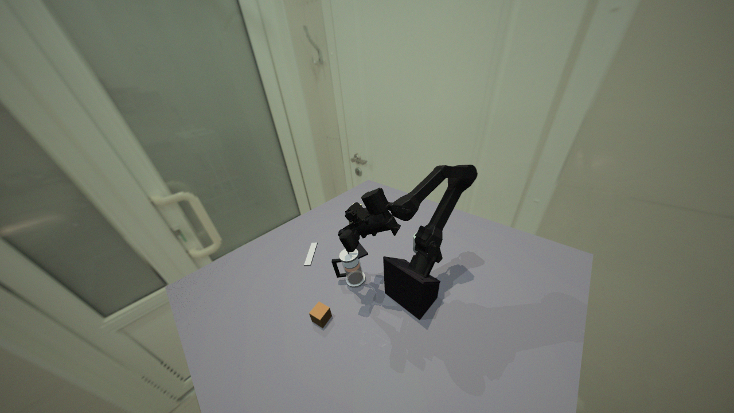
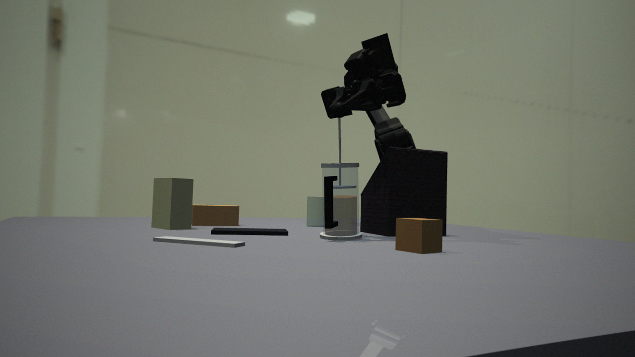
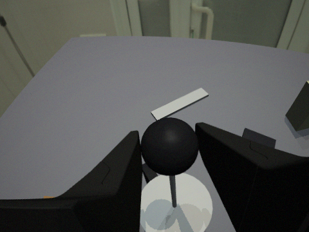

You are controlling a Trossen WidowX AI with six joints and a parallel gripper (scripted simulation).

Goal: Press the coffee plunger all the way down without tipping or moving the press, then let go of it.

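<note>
The glass coffee press lies 130 mm below my gripper tip. Round my gripper tip: pale green cup (320 mm to the right, 210 mm below, 150 mm behind); then flat black plate (240 mm below, 150 mm to the right, 110 mm ahead).
</note>
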